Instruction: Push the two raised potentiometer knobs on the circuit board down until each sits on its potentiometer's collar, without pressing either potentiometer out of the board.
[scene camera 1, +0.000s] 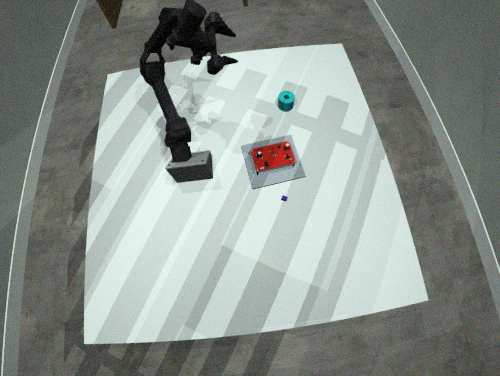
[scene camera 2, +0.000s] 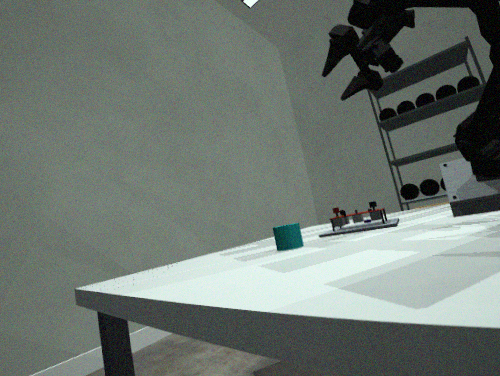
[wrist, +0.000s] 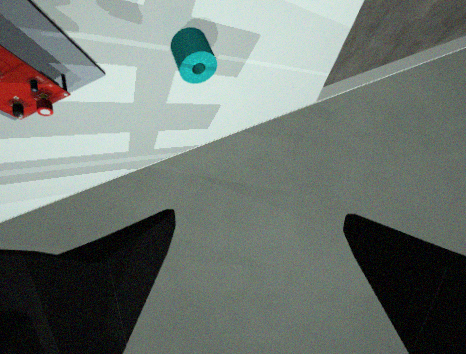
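Pixels of known places: gripper, fingertip midpoint: (scene camera 1: 236, 48) (scene camera 2: 332, 88) (wrist: 259, 219); arm's base at its link origin: (scene camera 1: 181, 159) (scene camera 2: 491, 170).
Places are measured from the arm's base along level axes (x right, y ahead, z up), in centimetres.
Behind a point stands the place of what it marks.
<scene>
A red circuit board (scene camera 1: 276, 162) {x 0.5, y 36.3, z -4.4 cm} (wrist: 15, 71) stands on short legs over a grey plate (scene camera 1: 270, 181) {x 6.8, y 33.8, z -8.6 cm} (scene camera 2: 360, 229) {x -11.8, y 31.4, z -8.7 cm} (wrist: 82, 75) {x -11.2, y 42.5, z -8.6 cm}. A red knob with a white top (scene camera 1: 287, 145) {x -5.2, y 40.7, z -1.3 cm} (scene camera 2: 336, 210) {x -6.3, y 40.2, z -2.2 cm} (wrist: 45, 110) {x -5.7, y 40.4, z -1.3 cm} stands up near one corner of the board. A black knob with a white top (scene camera 1: 259, 154) {x -1.8, y 29.7, z -1.7 cm} (scene camera 2: 372, 204) {x -3.4, y 29.4, z -2.5 cm} stands up near another corner. In scene camera 2 both knobs show raised above the board; gaps to their collars are too small to make out. My gripper (scene camera 1: 236, 49) {x -26.6, y 23.0, z 26.7 cm} (scene camera 2: 334, 87) {x -26.6, y 23.0, z 26.7 cm} (wrist: 259, 219) {x -26.6, y 23.0, z 26.7 cm} is open and empty, high above the table and well away from the board.
A teal cylinder with a hole in its top (scene camera 1: 286, 101) {x -28.3, y 42.3, z -3.4 cm} (scene camera 2: 288, 237) {x -33.5, y 40.4, z -6.4 cm} (wrist: 193, 56) {x -30.2, y 39.8, z -3.4 cm} stands beyond the board. A small purple cube (scene camera 1: 284, 198) {x 14.2, y 38.9, z -7.9 cm} lies on the white table (scene camera 1: 200, 280) {x 44.2, y 7.1, z -9.4 cm} beside the plate. A shelf rack (scene camera 2: 420, 73) stands in the background.
</scene>
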